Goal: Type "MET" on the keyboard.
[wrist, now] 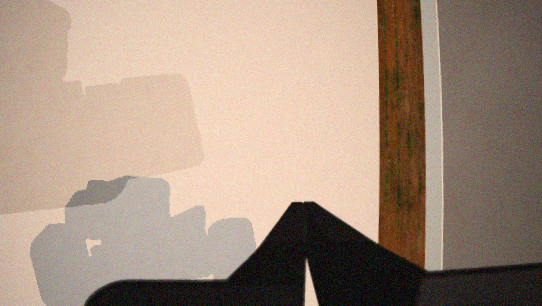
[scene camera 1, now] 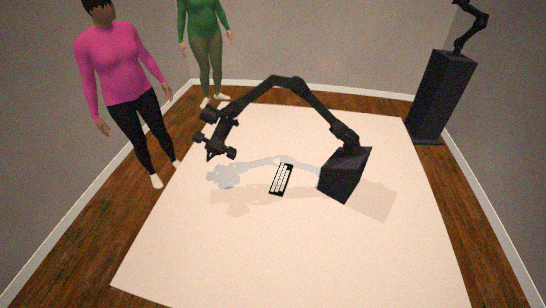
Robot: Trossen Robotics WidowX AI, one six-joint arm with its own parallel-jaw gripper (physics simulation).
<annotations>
my gripper: wrist; scene camera 1
same spot on my gripper: (wrist: 340, 258) = (scene camera 1: 209, 154)
</annotations>
